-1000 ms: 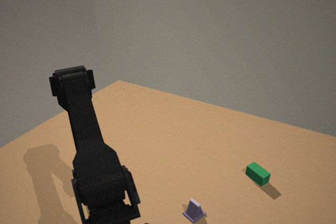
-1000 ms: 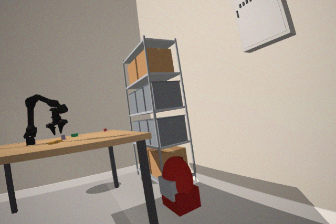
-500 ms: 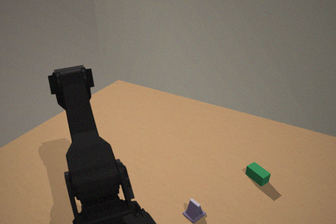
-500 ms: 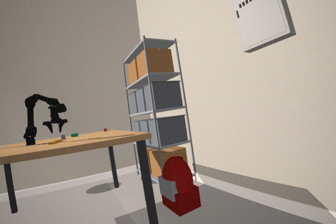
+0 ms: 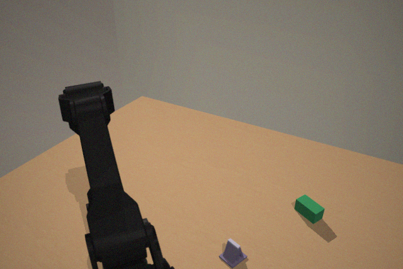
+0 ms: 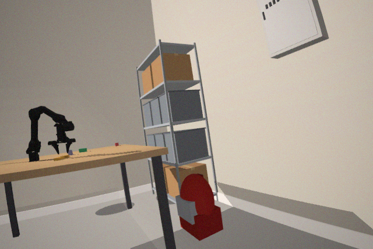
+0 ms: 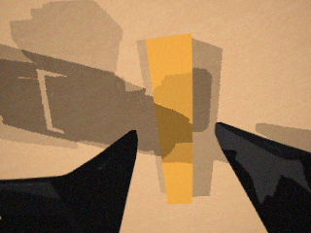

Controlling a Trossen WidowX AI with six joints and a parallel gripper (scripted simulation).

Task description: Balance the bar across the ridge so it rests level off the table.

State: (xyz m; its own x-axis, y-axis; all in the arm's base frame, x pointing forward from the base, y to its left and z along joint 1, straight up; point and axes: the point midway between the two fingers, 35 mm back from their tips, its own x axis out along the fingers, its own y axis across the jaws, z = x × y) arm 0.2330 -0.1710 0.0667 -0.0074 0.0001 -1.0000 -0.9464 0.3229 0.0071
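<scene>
My gripper tip is 3 cm to the left of the yellow bar, 2 cm above it and 1 cm past it. Round my gripper tip: green block: 47 cm to the left, 14 cm ahead, 2 cm below; red block: 67 cm to the left, 51 cm ahead, 2 cm below.
</scene>
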